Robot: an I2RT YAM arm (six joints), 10 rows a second.
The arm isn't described. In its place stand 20 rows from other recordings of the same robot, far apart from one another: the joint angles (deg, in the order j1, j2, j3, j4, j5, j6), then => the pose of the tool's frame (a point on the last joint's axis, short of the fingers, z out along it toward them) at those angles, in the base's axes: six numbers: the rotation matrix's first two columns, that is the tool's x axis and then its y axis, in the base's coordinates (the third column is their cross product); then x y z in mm.
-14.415 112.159 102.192 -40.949 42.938 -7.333 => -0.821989 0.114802 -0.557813 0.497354 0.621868 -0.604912 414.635 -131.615 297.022
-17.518 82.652 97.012 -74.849 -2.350 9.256 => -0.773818 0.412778 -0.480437 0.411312 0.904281 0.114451 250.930 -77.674 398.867
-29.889 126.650 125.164 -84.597 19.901 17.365 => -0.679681 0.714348 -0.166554 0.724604 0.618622 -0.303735 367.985 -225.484 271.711
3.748 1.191 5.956 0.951 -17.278 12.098 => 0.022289 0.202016 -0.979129 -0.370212 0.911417 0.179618 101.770 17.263 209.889
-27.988 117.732 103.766 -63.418 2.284 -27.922 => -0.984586 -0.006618 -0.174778 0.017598 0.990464 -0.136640 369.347 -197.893 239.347
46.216 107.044 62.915 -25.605 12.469 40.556 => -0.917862 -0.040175 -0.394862 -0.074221 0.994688 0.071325 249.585 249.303 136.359
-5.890 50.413 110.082 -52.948 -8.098 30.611 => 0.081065 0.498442 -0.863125 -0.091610 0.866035 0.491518 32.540 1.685 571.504
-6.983 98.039 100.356 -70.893 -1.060 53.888 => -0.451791 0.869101 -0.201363 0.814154 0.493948 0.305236 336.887 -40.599 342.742
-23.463 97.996 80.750 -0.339 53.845 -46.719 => -0.875016 -0.088417 -0.475952 0.443338 0.248500 -0.861220 354.619 -185.255 330.899
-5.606 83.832 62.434 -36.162 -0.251 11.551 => -0.803814 0.280100 -0.524812 0.261602 0.958768 0.111034 299.006 -29.192 249.954
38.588 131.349 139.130 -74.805 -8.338 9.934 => -0.822947 -0.438297 -0.361461 -0.527305 0.826081 0.198847 365.458 298.221 303.744
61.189 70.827 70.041 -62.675 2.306 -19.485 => -0.117307 -0.904868 -0.409211 -0.961007 0.207330 -0.182972 111.159 199.133 321.466
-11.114 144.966 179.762 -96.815 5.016 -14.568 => -0.897106 -0.079122 -0.434673 0.006848 0.981225 -0.192743 445.352 -90.660 357.468
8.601 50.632 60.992 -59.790 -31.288 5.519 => -0.791999 -0.036669 -0.609421 -0.387396 0.801686 0.455219 146.214 40.815 341.357
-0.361 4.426 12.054 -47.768 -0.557 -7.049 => -0.639633 -0.118685 -0.759462 -0.080232 0.992920 -0.087595 75.439 -0.129 155.212
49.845 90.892 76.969 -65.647 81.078 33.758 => -0.529053 -0.493404 -0.690402 0.349752 0.614487 -0.707163 214.368 199.538 298.549
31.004 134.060 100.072 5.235 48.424 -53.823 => -0.421217 -0.878085 -0.227030 -0.202768 0.335157 -0.920084 464.448 248.043 169.044
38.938 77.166 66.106 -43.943 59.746 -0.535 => -0.637795 -0.521383 -0.566901 0.062748 0.698418 -0.712934 226.264 143.286 307.480
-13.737 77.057 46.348 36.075 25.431 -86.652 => -0.623388 -0.775717 -0.098235 0.127466 0.023134 -0.991573 295.402 -87.951 307.191
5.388 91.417 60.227 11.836 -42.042 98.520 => -0.642181 0.677150 0.359266 0.429825 -0.069976 0.900196 358.111 57.722 268.583
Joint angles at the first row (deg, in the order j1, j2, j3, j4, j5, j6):
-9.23 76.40 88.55 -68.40 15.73 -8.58
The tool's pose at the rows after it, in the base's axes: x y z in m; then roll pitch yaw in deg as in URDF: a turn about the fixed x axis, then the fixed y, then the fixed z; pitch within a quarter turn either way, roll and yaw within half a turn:
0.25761 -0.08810 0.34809 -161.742 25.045 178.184
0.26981 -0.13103 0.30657 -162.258 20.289 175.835
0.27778 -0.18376 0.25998 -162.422 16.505 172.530
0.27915 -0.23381 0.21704 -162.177 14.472 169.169
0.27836 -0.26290 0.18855 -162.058 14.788 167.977
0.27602 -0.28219 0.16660 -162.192 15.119 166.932
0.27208 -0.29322 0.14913 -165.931 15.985 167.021
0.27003 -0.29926 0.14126 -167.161 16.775 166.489
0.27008 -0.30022 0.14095 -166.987 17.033 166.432
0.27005 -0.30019 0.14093 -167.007 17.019 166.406
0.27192 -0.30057 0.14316 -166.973 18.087 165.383
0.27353 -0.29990 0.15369 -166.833 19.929 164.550
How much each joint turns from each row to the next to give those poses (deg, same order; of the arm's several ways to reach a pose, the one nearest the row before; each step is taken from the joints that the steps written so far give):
-8.20 4.31 -5.59 4.87 -4.57 -5.81
-7.32 5.64 -3.89 5.79 -1.42 -5.16
-7.76 8.00 -2.06 7.28 -0.59 -4.72
-6.56 8.37 0.03 7.17 -0.11 -3.37
-3.54 5.26 -0.01 5.93 -0.90 -2.16
-2.36 3.87 0.01 4.24 -0.76 -1.16
-1.90 2.80 0.00 1.70 -4.35 -1.51
-0.94 1.31 -0.01 1.31 -1.60 -0.20
-0.09 0.09 0.01 0.40 0.00 0.03
0.00 0.00 -0.01 -0.03 0.00 0.02
0.15 -0.15 0.18 0.55 -0.09 1.31
0.20 -1.27 0.43 -0.11 -0.39 1.33

